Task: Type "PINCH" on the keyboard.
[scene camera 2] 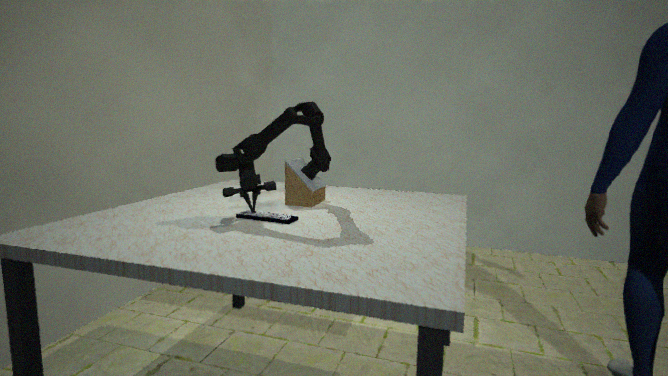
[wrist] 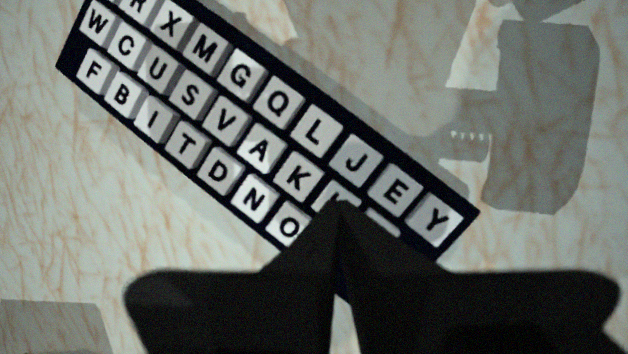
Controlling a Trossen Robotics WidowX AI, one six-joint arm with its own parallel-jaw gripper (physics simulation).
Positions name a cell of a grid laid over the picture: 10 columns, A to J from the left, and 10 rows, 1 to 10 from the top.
Scene:
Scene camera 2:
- my gripper: D6
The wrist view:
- my gripper: F6
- dark keyboard: E5

